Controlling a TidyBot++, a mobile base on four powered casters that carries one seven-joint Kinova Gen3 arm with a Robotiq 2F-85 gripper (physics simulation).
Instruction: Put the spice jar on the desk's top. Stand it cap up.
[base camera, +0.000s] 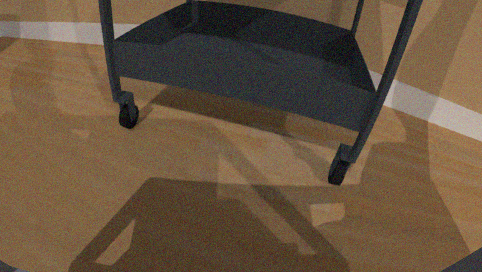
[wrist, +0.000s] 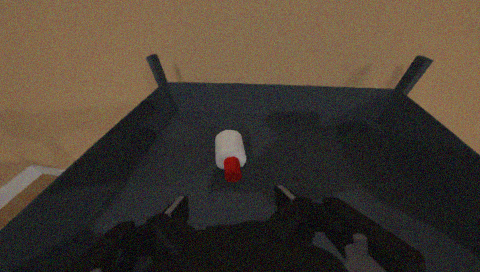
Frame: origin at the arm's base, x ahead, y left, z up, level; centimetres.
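Seen in the pictures: gripper, between the fingertips: (wrist: 232, 200).
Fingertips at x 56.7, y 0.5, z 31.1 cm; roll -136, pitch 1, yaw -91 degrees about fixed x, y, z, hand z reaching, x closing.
A point is followed by its place in that frame.
The spice jar (wrist: 230, 150) {x 63.4, y 0.1, z 30.8 cm}, a white cylinder with a red cap, is in the dark tray of the cart (base camera: 240, 75) {x 43.7, y -1.5, z -22.6 cm} (wrist: 280, 95) {x 75.1, y -10.6, z 31.2 cm} in the wrist view. It appears to lie on its side, its cap toward the gripper. My gripper (wrist: 232, 200) {x 56.7, y 0.5, z 31.1 cm} is open, with its fingertips apart at the lower middle of the wrist view and nothing between them. The jar is beyond the fingertips and apart from them. The gripper and the jar do not show in the base camera view. The desk's top does not show in either view.
The tray has raised walls on its sides. Dark corner posts (base camera: 384, 80) {x 37.8, y -20.1, z -17.0 cm} (wrist: 413, 76) {x 69.1, y -29.2, z 35.8 cm} rise from it. Casters (base camera: 128, 114) {x 50.2, y 19.6, z -35.7 cm} (base camera: 339, 170) {x 38.3, y -19.5, z -35.4 cm} stand on the wooden floor (base camera: 50, 165) {x 37.9, y 35.6, z -39.7 cm}. A white baseboard (base camera: 55, 34) {x 108.2, y 81.4, z -36.4 cm} runs behind the cart.
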